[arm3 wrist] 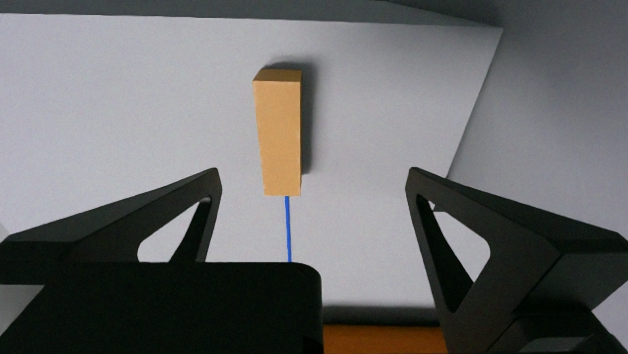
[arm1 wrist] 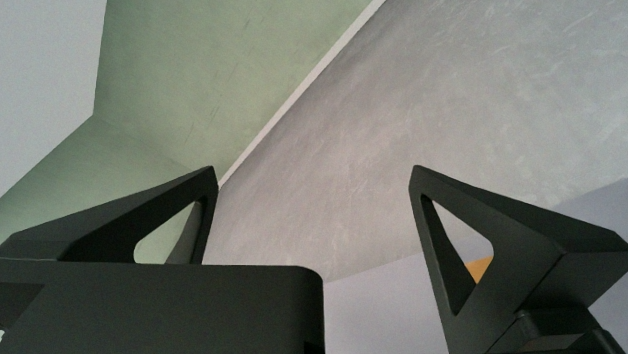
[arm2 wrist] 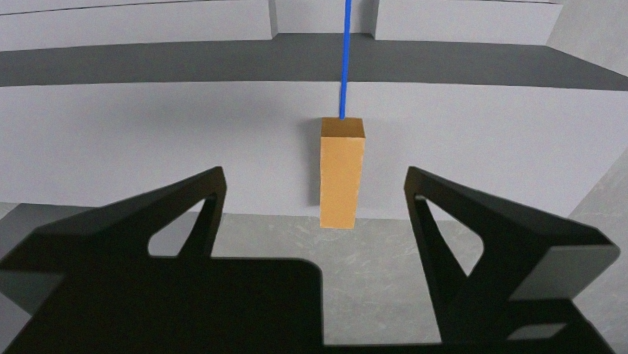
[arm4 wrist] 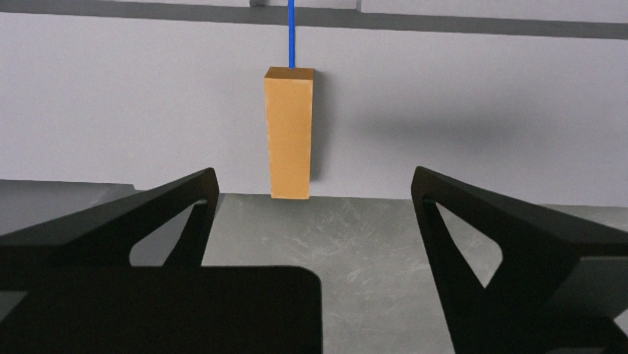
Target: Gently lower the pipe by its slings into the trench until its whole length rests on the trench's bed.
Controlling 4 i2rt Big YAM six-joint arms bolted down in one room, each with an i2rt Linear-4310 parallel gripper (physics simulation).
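My arm1 gripper (arm1 wrist: 314, 177) is open over the grey floor; a small bit of orange (arm1 wrist: 480, 269) shows through its right finger. My arm2 gripper (arm2 wrist: 315, 177) is open; an orange block handle (arm2 wrist: 341, 180) with a blue sling (arm2 wrist: 345, 60) lies ahead between its fingers, not gripped. My arm3 gripper (arm3 wrist: 313, 179) is open; an orange handle (arm3 wrist: 280, 135) with a blue sling (arm3 wrist: 288, 227) lies ahead of it. My arm4 gripper (arm4 wrist: 315, 179) is open; an orange handle (arm4 wrist: 290, 137) with a blue sling (arm4 wrist: 291, 35) lies ahead, left of centre. I cannot make out the pipe for certain.
The handles lie on a pale grey surface (arm2 wrist: 450, 150) (arm3 wrist: 150, 100) (arm4 wrist: 150, 110). Beyond it runs a dark strip (arm2 wrist: 175, 62) (arm4 wrist: 425, 25). An orange-brown band (arm3 wrist: 382, 339) shows at the bottom of the arm3 view. A green wall (arm1 wrist: 200, 75) with a pale skirting meets the grey floor (arm1 wrist: 400, 125).
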